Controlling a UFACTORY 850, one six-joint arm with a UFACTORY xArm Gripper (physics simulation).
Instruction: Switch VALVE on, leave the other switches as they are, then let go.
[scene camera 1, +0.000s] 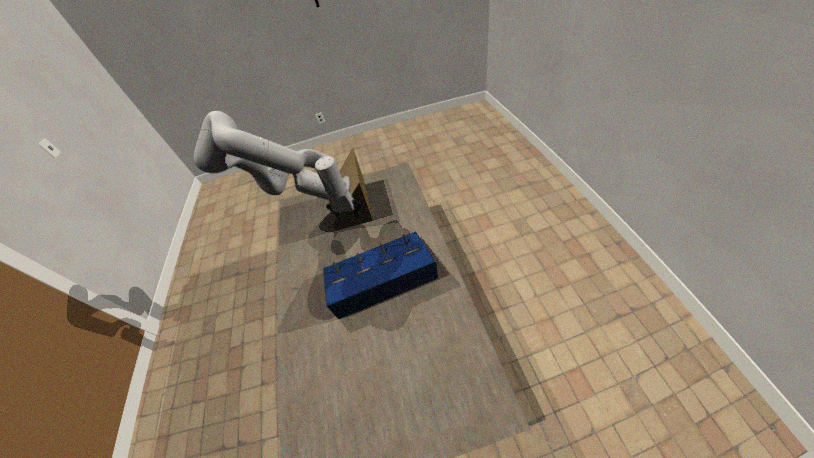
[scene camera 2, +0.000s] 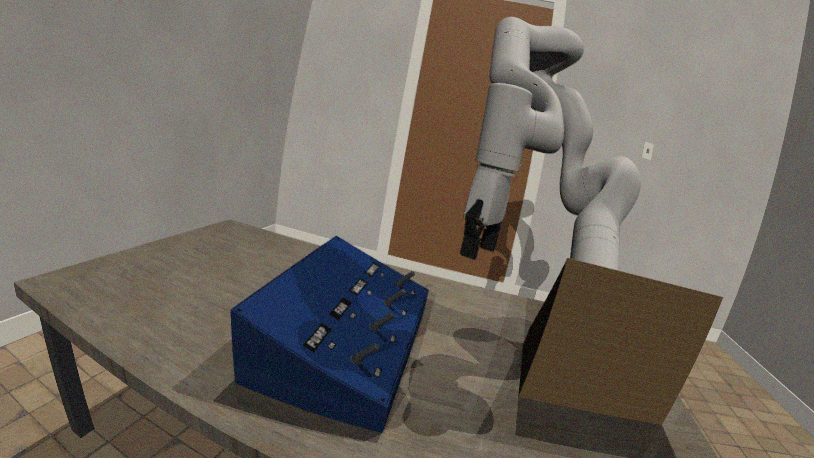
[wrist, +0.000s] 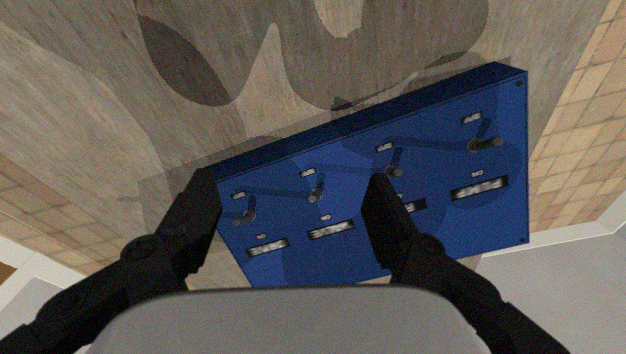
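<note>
A blue sloped switch box (scene camera 1: 380, 281) (scene camera 2: 284, 296) (wrist: 450, 220) carries a row of grey levers. The VALVE lever (scene camera 1: 359, 259) (scene camera 2: 395, 298) (wrist: 315, 195) is third from the PUMP end; its label (scene camera 2: 358, 285) (wrist: 330, 229) is blurred. In scene camera 2 it leans towards the lower, OFF edge, like the PUMP lever (scene camera 2: 365, 355) (wrist: 487, 144), the FAN lever (scene camera 2: 381, 323) (wrist: 394, 172) and the DRIVE lever (scene camera 2: 405, 279) (wrist: 245, 218). My gripper (scene camera 1: 346, 215) (scene camera 2: 479, 250) (wrist: 294, 190) is open and empty, above and apart from the box, on its lever side.
The wooden table (scene camera 1: 370, 387) (scene camera 2: 170, 273) bears the switch box. A brown panel-like block (scene camera 1: 357, 179) (scene camera 2: 620, 341) stands on the table near the arm's base, on the lever side of the switch box. Shadows of the arm fall across the table and the box.
</note>
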